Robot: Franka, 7 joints.
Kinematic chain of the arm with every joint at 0, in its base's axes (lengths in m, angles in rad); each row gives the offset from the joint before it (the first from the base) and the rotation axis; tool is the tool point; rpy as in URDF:
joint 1: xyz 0 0 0.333 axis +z
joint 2: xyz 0 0 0 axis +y
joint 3: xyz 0 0 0.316 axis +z
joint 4: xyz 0.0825 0 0 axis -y
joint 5: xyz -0.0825 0 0.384 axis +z
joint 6: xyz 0 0 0 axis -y
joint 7: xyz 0.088 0 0 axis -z
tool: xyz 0 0 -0.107 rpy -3.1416 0 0
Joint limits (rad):
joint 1: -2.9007..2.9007
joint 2: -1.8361..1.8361
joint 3: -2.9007..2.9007
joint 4: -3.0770..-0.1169
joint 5: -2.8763..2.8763
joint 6: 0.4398..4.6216
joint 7: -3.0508..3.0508
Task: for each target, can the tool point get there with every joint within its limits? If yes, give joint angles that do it. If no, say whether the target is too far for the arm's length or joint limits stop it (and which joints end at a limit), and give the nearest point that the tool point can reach.
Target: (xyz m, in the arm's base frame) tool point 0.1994 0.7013 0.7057
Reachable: yes | joints -2.4069 -1.2708 -1.3203 -0.9610 2.0862 1.8122 1.2131
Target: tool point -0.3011 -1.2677 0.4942
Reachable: no: too far | nearest point -0.1967 -0.8284 0.4383 | short by 0.455 m
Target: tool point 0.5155 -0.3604 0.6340
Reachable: yes | joints 0.2933 0.8098 -1.4184 -1.0877 -0.2047 1.3529 2.0637
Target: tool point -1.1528 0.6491 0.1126
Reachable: no: too far | nearest point -0.7374 0.4152 0.1920 | short by 0.483 m
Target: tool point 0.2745 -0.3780 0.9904
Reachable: yes | joints -0.6300 0.1307 -0.6299 -0.7601 -1.7894 3.2121 -1.7587
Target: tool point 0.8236 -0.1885 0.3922
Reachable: yes | joints 0.1379 1.5050 -1.4672 -0.5688 1.7601 2.7373 1.1572
